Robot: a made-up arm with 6 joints.
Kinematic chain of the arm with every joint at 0, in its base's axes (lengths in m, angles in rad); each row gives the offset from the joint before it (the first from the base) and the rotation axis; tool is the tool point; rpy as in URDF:
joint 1: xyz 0 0 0.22 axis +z
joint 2: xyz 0 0 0 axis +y
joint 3: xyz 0.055 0 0.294 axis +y
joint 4: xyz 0.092 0 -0.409 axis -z
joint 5: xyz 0 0 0 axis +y
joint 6: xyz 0.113 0 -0.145 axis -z
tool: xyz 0 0 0 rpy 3.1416 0 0
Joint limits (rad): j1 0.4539..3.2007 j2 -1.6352..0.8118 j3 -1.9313..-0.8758 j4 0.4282..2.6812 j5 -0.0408..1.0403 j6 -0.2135..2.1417
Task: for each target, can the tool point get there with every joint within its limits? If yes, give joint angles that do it. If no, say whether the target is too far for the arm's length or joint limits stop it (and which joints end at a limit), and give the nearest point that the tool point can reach.
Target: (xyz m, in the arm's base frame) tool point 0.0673 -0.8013 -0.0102
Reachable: no: joint limits stop it (at a limit: joint 2, joint 3, joint 4, joint 5) | nearest point 0.0592 -0.7049 0.6739 | short by 0.691 m
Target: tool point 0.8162 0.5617 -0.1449
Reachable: no: too far | nearest point 0.6110 0.4205 0.0327 | short by 0.306 m
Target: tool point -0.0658 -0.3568 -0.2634
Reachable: no: joint limits stop it (at a limit: joint 1, joint 2, joint 3, joint 5) | nearest point -0.3327 -0.0717 -0.1931 | short by 0.397 m
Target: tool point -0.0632 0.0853 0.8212
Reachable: yes | joints 2.6754 -1.3057 -1.0007 1.3060 0.3895 1.6275
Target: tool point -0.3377 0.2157 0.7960
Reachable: yes | joints 2.5946 -0.5934 -1.3389 0.9378 0.6039 0.2080
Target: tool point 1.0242 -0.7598 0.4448
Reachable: no: too far | nearest point 0.5681 -0.4215 0.6739 | short by 0.612 m
